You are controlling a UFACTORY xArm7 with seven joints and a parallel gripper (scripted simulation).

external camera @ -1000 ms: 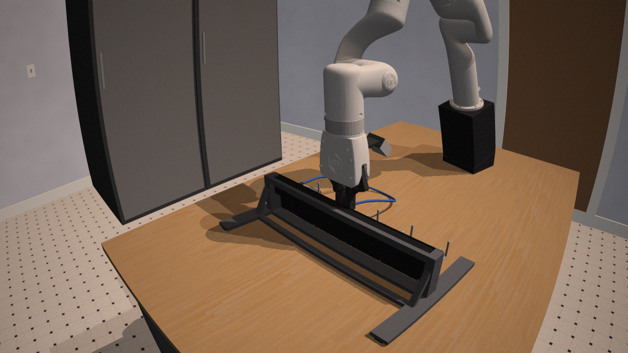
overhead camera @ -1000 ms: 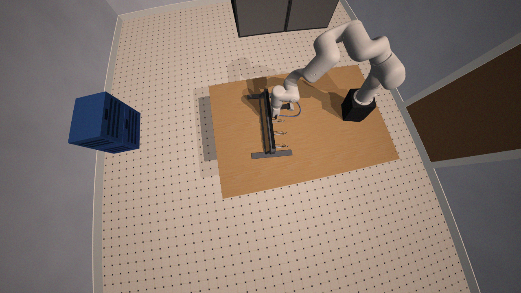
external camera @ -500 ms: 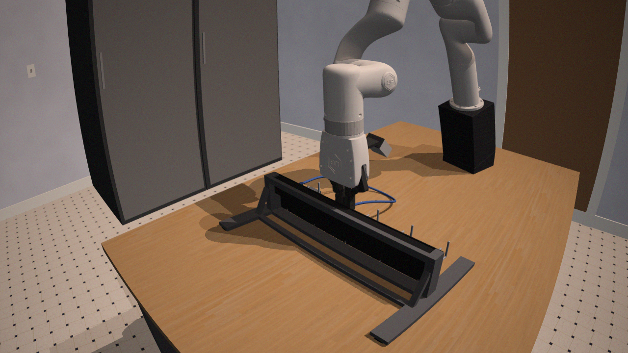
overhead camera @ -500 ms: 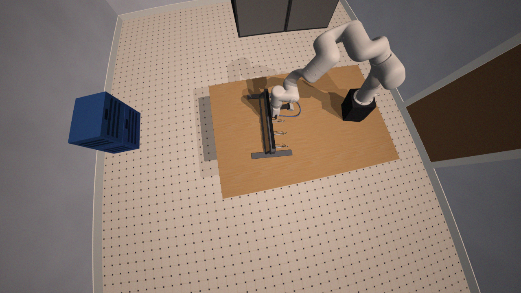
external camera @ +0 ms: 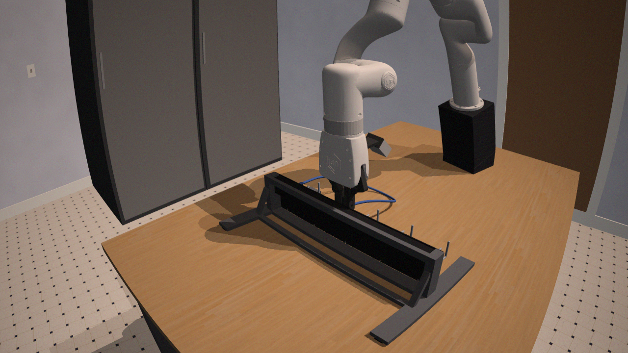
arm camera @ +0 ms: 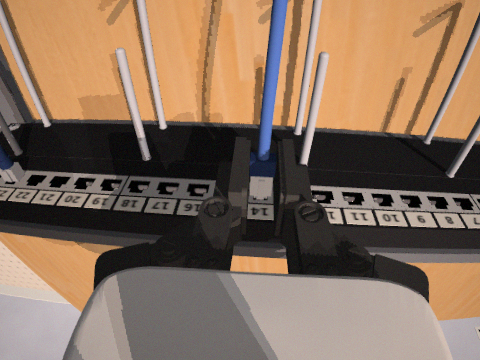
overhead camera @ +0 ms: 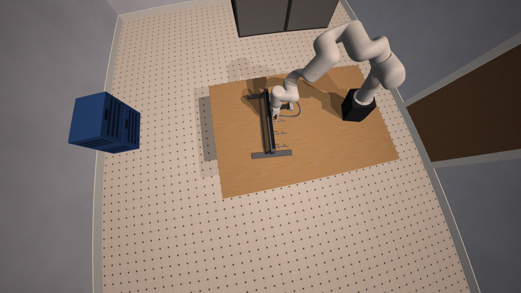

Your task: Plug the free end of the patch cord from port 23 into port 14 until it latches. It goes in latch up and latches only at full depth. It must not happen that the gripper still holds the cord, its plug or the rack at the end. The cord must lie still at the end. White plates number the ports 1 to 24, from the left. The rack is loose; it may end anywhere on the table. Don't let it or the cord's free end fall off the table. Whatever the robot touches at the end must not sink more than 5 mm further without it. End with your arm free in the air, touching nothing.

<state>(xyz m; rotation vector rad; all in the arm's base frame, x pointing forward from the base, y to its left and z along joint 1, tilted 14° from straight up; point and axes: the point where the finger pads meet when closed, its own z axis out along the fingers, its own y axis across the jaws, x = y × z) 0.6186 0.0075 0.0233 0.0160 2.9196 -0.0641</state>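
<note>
Now: the plug 2 cm ahead of my hand and 2 cm below it.
</note>
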